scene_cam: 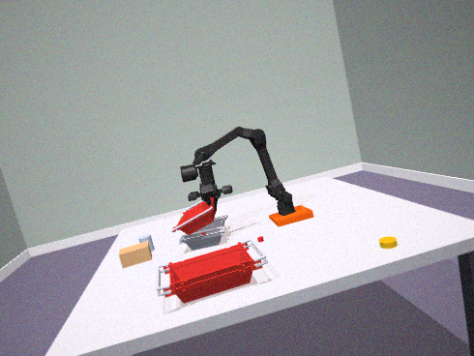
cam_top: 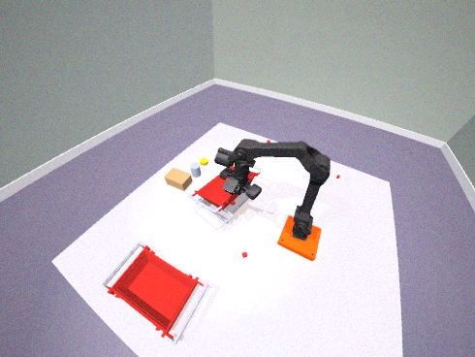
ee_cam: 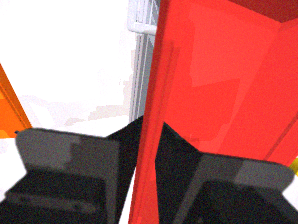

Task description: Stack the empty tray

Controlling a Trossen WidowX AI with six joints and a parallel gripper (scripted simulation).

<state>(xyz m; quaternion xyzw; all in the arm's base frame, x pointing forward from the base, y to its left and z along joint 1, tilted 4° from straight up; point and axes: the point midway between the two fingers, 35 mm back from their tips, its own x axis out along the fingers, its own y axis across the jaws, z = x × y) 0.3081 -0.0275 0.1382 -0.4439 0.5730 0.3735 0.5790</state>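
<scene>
The red tray is 70 mm ahead of my gripper tip, 20 mm to the right of it and 10 mm above it. Round my gripper tip: grey cylinder (310 mm ahead, 130 mm to the right, 80 mm below); small red cube (210 mm to the left, 110 mm below, 110 mm behind); tan box (360 mm ahead, 80 mm below, 30 mm to the right).
</scene>
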